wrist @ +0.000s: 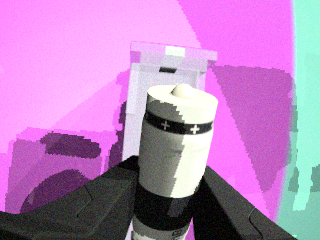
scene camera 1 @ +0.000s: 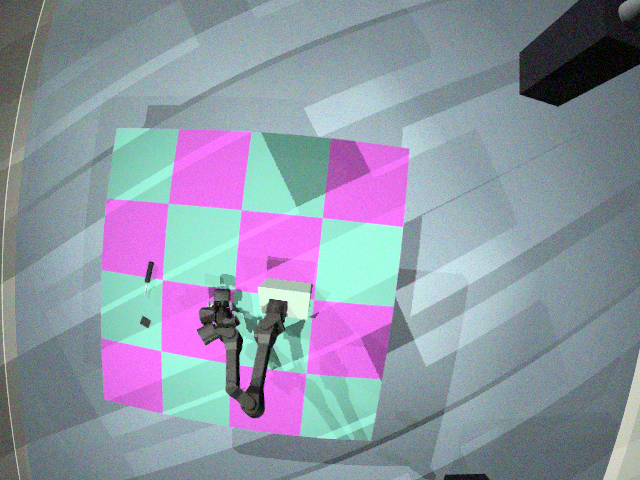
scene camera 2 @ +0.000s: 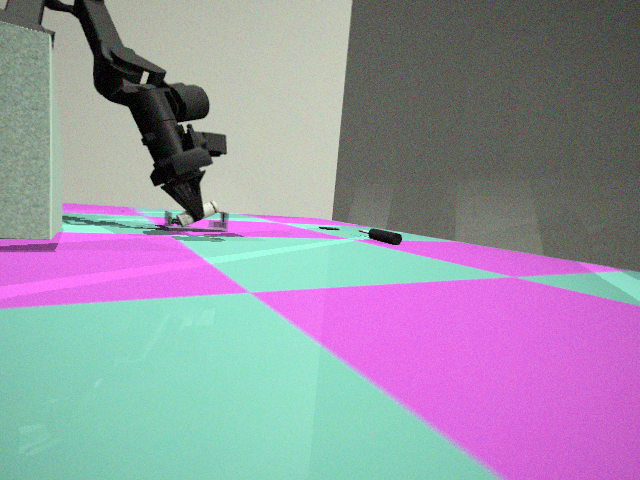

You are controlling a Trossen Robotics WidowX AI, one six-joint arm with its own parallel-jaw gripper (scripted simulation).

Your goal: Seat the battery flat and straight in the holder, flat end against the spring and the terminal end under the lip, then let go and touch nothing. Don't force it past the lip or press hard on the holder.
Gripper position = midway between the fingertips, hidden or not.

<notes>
I see my gripper (scene camera 2: 199, 217).
My gripper shows as well in the wrist view (wrist: 169, 170).
</notes>
